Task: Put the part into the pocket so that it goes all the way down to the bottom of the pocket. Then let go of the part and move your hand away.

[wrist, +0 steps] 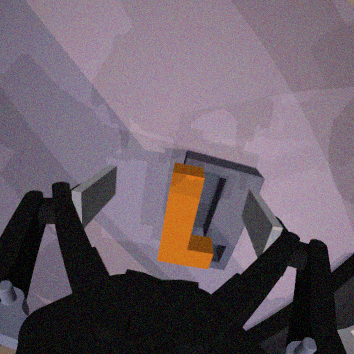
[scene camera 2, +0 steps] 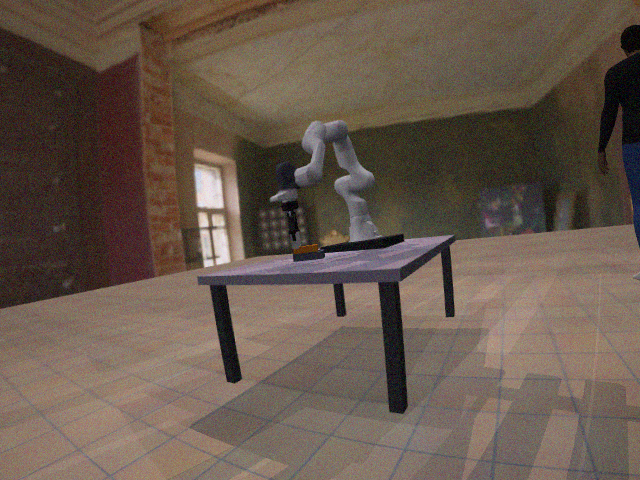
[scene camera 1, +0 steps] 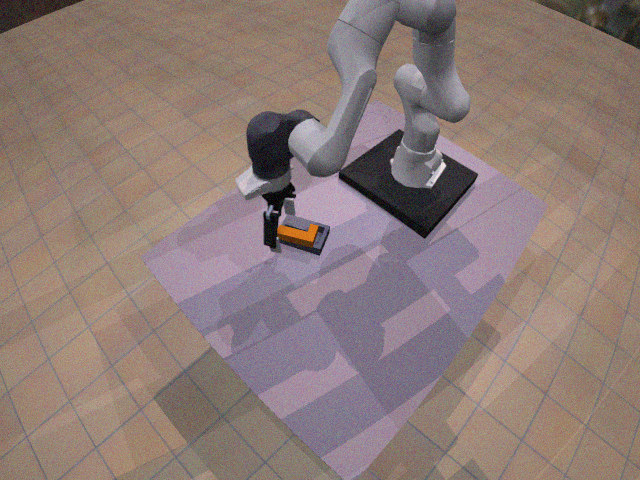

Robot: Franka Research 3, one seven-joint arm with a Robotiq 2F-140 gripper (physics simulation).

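The orange L-shaped part (scene camera 1: 296,235) (scene camera 2: 309,248) (wrist: 180,220) lies on top of the grey block (scene camera 1: 323,241) (scene camera 2: 307,256) (wrist: 235,205) and stands proud of it. In the wrist view it is shifted toward the block's left side, covering that edge. Parts of the dark pocket opening (wrist: 215,207) show to the right of the part's long arm and beside its foot. How deep the part's underside sits is hidden. My gripper (scene camera 1: 280,225) (scene camera 2: 295,240) (wrist: 179,191) is open and empty, with its fingers wide apart on either side of the part, touching neither side in the wrist view.
The arm's black base plate (scene camera 1: 421,219) (scene camera 2: 382,241) lies on the table (scene camera 1: 361,330) (scene camera 2: 310,279), behind and to the right of the block in the first scene view. A person (scene camera 2: 622,98) stands at the far right of the second scene view.
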